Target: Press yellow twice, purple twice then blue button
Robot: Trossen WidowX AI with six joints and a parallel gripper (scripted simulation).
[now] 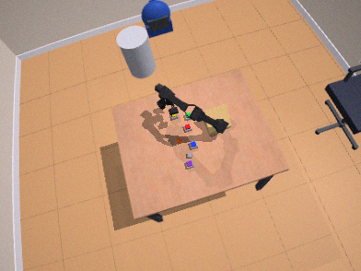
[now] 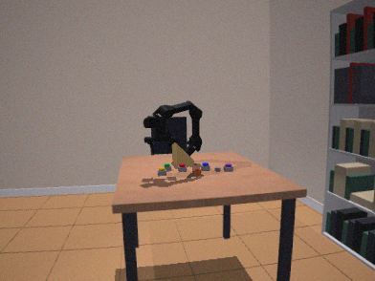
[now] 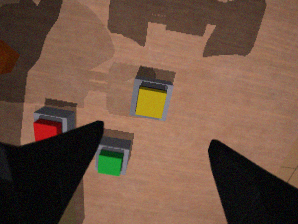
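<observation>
The yellow button lies 90 mm below my gripper tip and 10 mm behind it. From my gripper tip the other things lie so: green button 110 mm behind, 90 mm below, 30 mm to the left; red button 120 mm to the left, 90 mm below, 90 mm behind; orange block 210 mm to the left, 110 mm below, 10 mm behind.
</observation>
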